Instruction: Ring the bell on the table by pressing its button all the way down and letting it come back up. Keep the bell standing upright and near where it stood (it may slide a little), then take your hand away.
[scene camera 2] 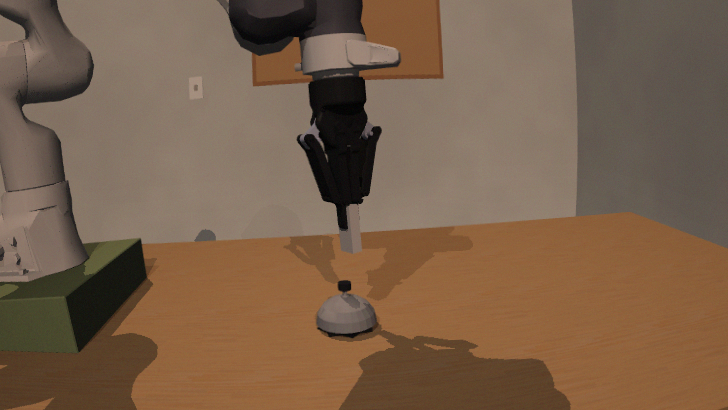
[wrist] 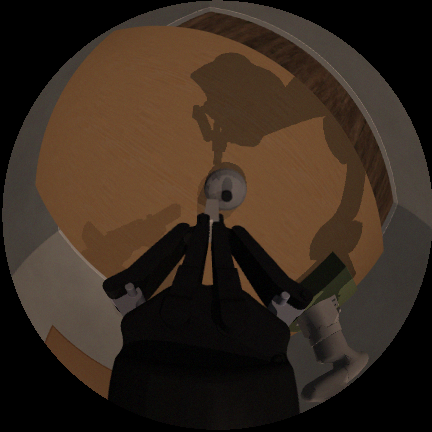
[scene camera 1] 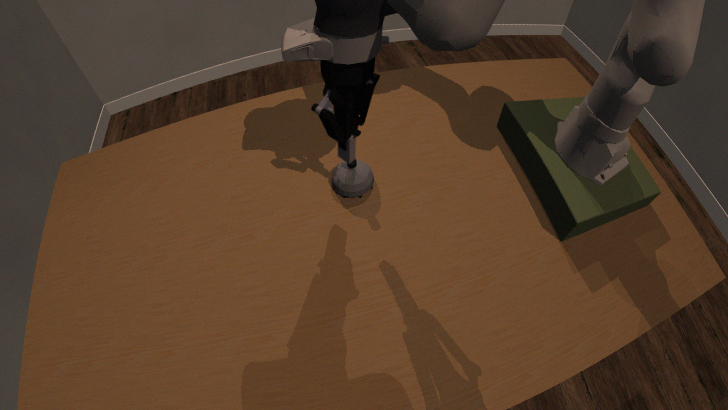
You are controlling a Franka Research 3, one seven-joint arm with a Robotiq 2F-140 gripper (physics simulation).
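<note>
A grey dome-shaped bell [scene camera 1: 352, 182] [scene camera 2: 346, 315] [wrist: 234, 186] stands upright on the wooden table [scene camera 1: 178, 229] [scene camera 2: 509, 285] [wrist: 115, 125]. Its black button [scene camera 2: 344, 285] [wrist: 226, 195] sits raised on a short stem above the dome. My gripper [scene camera 1: 347, 152] [scene camera 2: 350, 244] [wrist: 211, 207] is shut with nothing between its fingers and points down. In the second scene view its tips are above the button, with a visible gap between them. In the wrist view the button shows just to the right of the fingertips. In the first scene view the fingertips hide part of the button.
A green block [scene camera 1: 611, 203] [scene camera 2: 38, 320] [wrist: 345, 280] carries the arm's base at one side of the table, apart from the bell. Walls [scene camera 1: 152, 45] [scene camera 2: 509, 127] stand beyond the table. Shadows of the arm fall around the bell.
</note>
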